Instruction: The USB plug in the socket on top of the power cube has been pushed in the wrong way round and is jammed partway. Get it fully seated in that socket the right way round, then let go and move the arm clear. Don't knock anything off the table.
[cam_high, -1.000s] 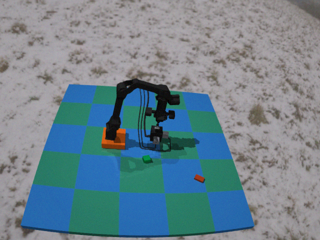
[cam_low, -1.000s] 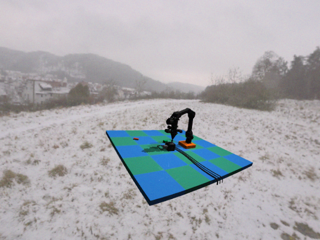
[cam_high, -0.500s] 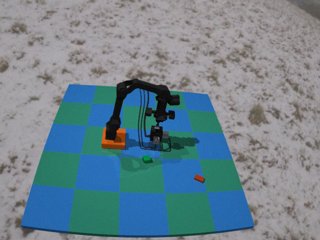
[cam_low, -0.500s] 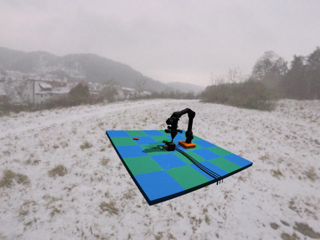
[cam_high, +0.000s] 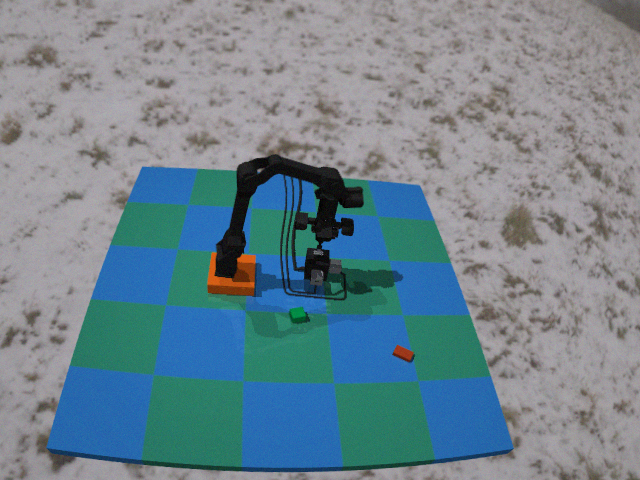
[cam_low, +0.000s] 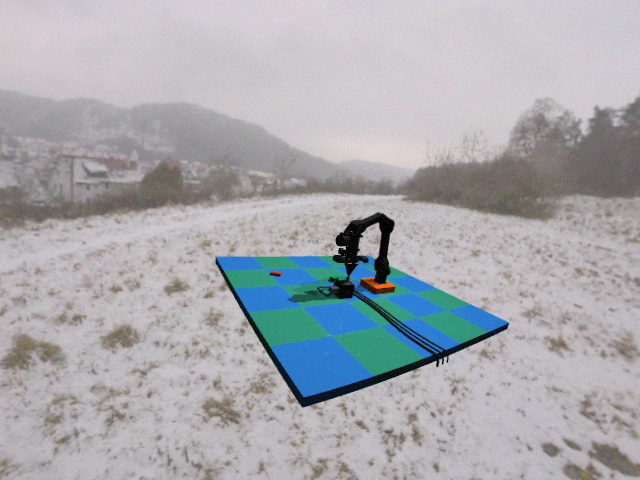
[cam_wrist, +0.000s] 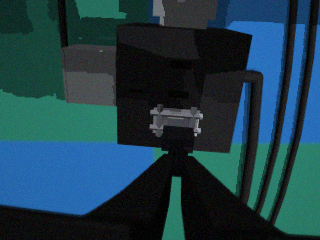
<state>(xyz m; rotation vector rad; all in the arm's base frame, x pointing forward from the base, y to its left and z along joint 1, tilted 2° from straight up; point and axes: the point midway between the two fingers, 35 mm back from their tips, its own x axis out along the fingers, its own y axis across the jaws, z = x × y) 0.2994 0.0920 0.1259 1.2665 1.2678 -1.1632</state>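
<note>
Now: the dark USB plug 20 mm below my gripper tip. From my gripper tip the other things lie so: red block 280 mm ahead, 340 mm to the right, 120 mm below; green block 50 mm behind, 220 mm to the right, 110 mm below; silver-framed socket 60 mm below.
</note>
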